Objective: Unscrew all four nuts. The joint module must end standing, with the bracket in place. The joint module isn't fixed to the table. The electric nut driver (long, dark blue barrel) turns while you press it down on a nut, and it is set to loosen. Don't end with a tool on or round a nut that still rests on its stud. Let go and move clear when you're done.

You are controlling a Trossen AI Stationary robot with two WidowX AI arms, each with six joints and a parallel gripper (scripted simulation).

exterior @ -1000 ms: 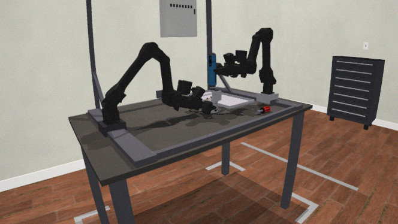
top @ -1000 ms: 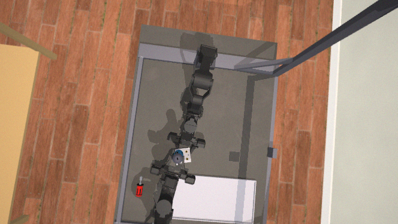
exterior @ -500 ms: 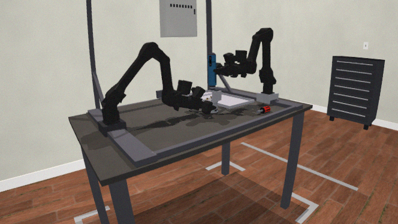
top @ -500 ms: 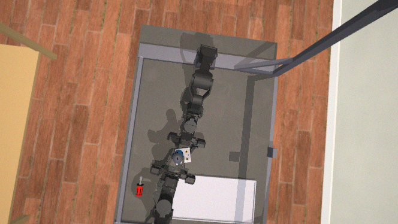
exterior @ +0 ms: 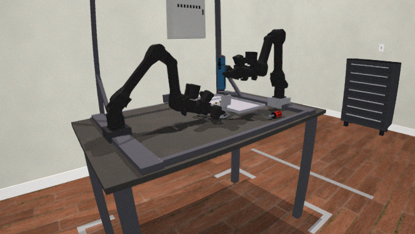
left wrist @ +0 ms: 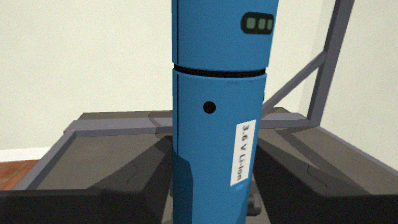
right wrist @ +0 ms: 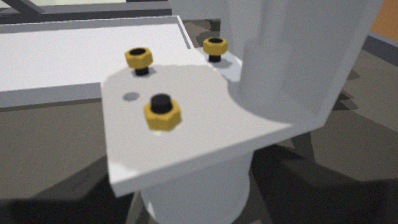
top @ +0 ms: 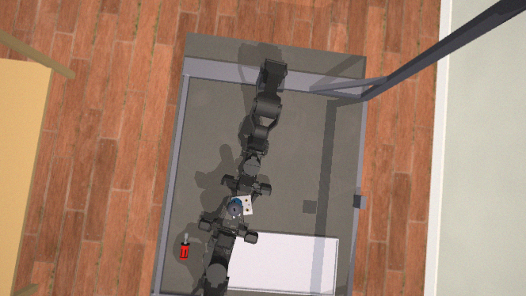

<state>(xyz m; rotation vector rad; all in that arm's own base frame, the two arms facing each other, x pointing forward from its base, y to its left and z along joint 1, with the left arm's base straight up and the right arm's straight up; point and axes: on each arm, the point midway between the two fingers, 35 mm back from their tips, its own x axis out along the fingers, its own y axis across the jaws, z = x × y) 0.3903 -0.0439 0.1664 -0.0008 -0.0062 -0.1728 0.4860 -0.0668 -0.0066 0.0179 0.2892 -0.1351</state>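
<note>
Now: the joint module 3 cm to the left of my right hand. From my right hand the other things lie so: grey socket (5 cm above, 2 cm to the left, 2 cm ahead); red-handled tool (24 cm to the left, 17 cm ahead, 2 cm below); white bracket (4 cm above, 3 cm to the left).
</note>
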